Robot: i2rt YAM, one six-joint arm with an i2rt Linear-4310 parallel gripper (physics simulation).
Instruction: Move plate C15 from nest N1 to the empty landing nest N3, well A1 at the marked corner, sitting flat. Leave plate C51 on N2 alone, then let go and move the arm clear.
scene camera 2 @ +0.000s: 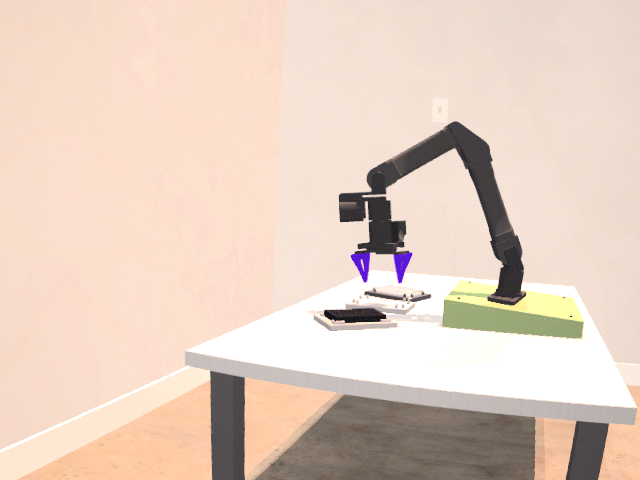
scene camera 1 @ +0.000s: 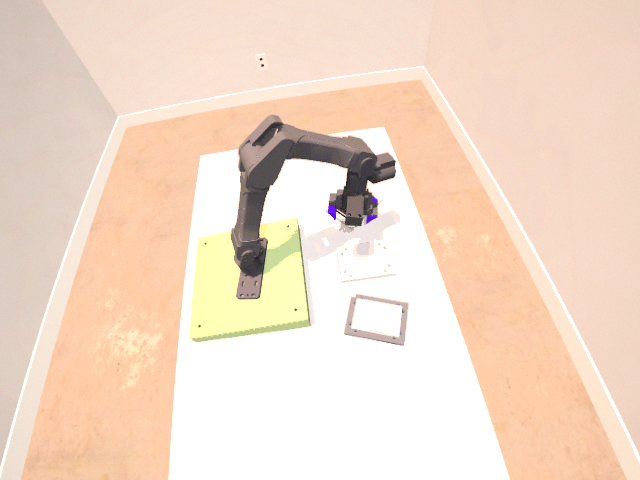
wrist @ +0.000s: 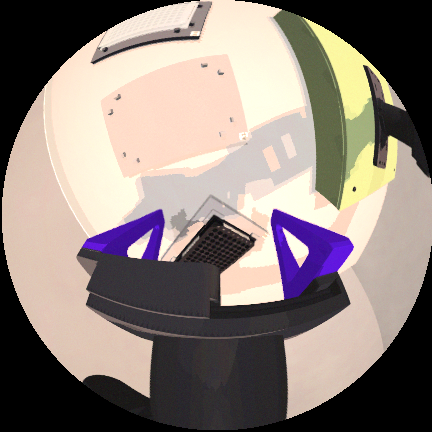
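Observation:
My gripper (scene camera 1: 352,219) (scene camera 2: 383,282) (wrist: 217,214) is open and empty, pointing down, well above the table. A black well plate (scene camera 2: 355,314) (wrist: 220,245) sits on a pale nest (scene camera 2: 361,326); in the wrist view it shows between and below the fingers, set diagonally to them, partly hidden by the gripper body. An empty pale nest with pegs (scene camera 1: 367,266) (scene camera 2: 398,308) (wrist: 175,115) lies in the middle, a small marker at one corner. A white plate (scene camera 1: 377,316) (scene camera 2: 398,291) (wrist: 150,22) sits on a grey nest (scene camera 1: 403,322) (wrist: 200,25). Plate and nest names are not readable.
The arm's base stands on a raised yellow-green block (scene camera 1: 279,299) (scene camera 2: 511,320) (wrist: 370,185) beside the nests. The white table (scene camera 1: 330,403) (scene camera 2: 413,356) carries everything. The arm's shadow falls across the table and part of the empty nest. Walls stand beyond the table.

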